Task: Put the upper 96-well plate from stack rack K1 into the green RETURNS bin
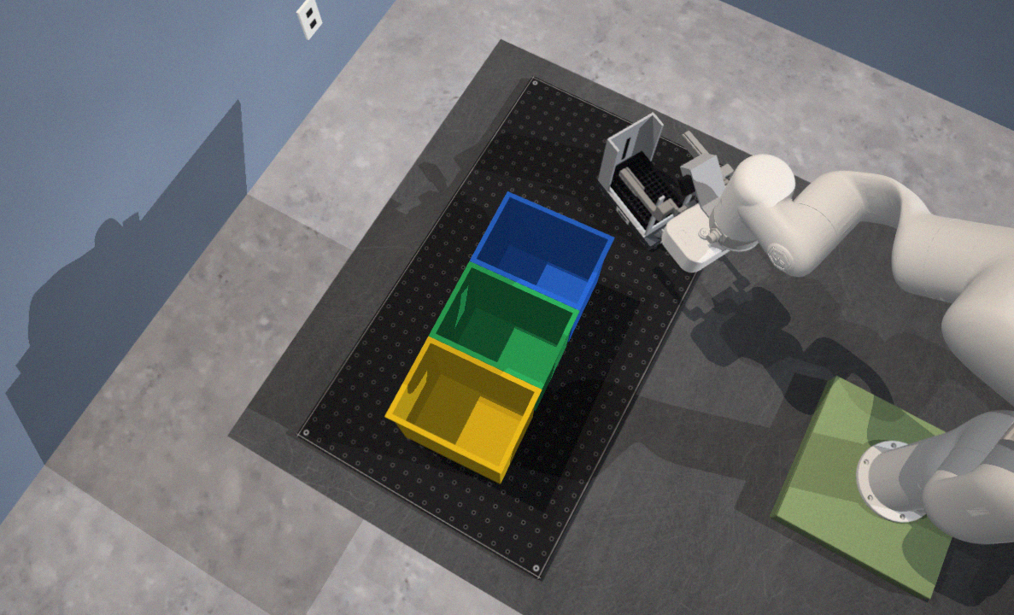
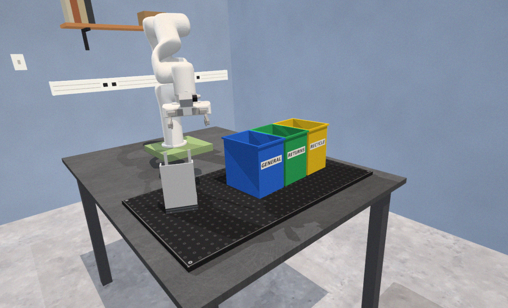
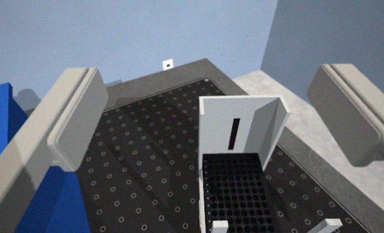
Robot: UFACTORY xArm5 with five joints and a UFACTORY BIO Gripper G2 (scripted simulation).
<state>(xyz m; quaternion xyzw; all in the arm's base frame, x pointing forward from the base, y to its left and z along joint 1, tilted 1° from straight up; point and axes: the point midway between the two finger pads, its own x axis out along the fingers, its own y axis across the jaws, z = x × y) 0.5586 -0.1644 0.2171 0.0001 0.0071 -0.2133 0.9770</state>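
Right now my hand is 20 cm above the black 96-well plate, 7 cm to the left of it and 3 cm short of it. Also, from my hand: blue general bin: 18 cm to the left, 16 cm below, 9 cm ahead; green returns bin: 31 cm to the left, 16 cm below, 8 cm ahead; white plate: 22 cm below, 7 cm to the right, 3 cm ahead.
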